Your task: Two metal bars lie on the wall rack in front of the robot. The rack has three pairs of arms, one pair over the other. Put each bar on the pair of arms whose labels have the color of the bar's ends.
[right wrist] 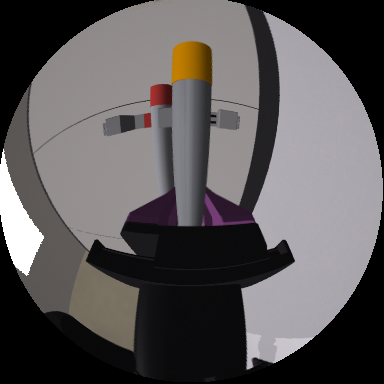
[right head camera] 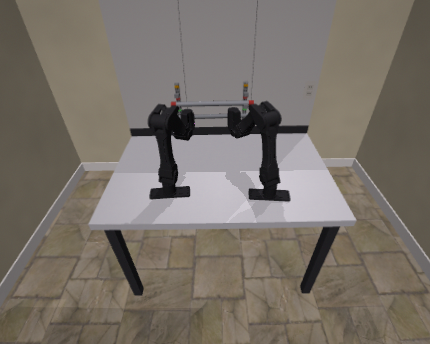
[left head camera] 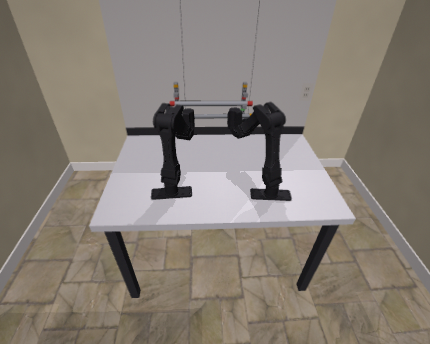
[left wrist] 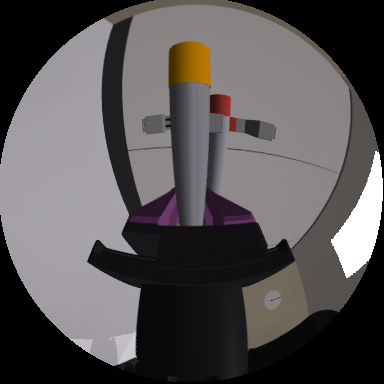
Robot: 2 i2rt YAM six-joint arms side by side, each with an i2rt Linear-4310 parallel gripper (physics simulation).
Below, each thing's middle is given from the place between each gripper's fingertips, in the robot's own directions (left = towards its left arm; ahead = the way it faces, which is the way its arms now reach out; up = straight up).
Right now the orange-ended bar (left wrist: 188, 61) is 4 cm behind my right hand and 13 cm to the left of it. Also, from my right hand: red-ended bar (right wrist: 160, 94) 6 cm ahead, 13 cm to the left, 4 cm above.
The orange-ended bar lies 2 cm behind my left hand and 13 cm to the right of it. Round my left hand: red-ended bar (8 cm ahead, 13 cm to the right, 4 cm above).
